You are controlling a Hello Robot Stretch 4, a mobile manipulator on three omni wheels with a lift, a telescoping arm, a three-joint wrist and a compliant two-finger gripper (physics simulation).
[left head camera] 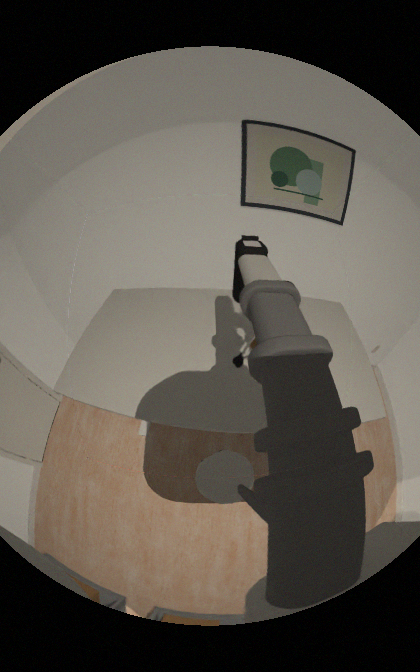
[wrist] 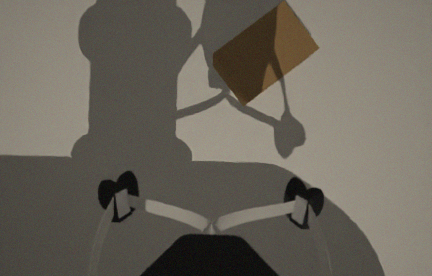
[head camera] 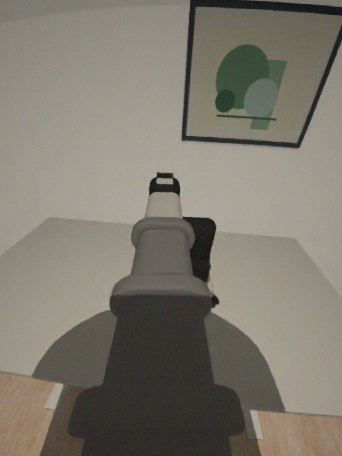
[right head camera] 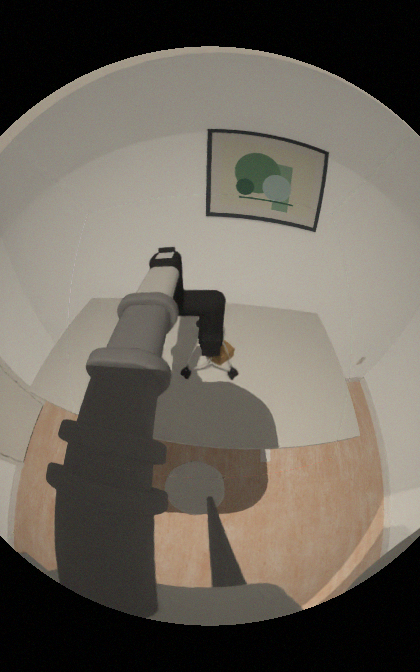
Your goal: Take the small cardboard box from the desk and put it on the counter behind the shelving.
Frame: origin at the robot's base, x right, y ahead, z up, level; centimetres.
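Seen in the pictures: gripper, fingertip midpoint: (wrist: 211, 190).
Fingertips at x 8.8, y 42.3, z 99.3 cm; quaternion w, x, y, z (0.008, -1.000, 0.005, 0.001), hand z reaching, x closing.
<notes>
A point is followed by its place in that frame.
The small cardboard box (left head camera: 253, 344) (right head camera: 227, 352) (wrist: 267, 52) @(y 55.9, x 14.0, z 97.2 cm) lies turned at an angle on the pale grey desk (head camera: 285, 310) @(y 43.9, x 46.0, z 92.2 cm) (left head camera: 120, 345) (right head camera: 310, 360) (wrist: 380, 100) @(y 52.2, x 29.0, z 92.2 cm). In the wrist view it is at the upper middle, partly under the arm's shadow. My gripper (right head camera: 209, 372) (wrist: 211, 190) @(y 42.3, x 8.8, z 99.3 cm) is open with nothing between its fingertips. It hangs above the desk; in the wrist view the box is beyond the fingertips, a little to the right. The arm hides most of the box in the head and left head views. The counter and the shelving cannot be made out.
A pale wall stands behind the desk, with a framed picture (head camera: 205, 75) @(y 98.8, x 15.0, z 163.9 cm) (left head camera: 257, 165) (right head camera: 222, 175) on it. Wooden floor (left head camera: 90, 500) (right head camera: 320, 500) lies in front of the desk. Grey-edged shapes with orange-brown parts (left head camera: 190, 620) show at the lower rim of the left head view.
</notes>
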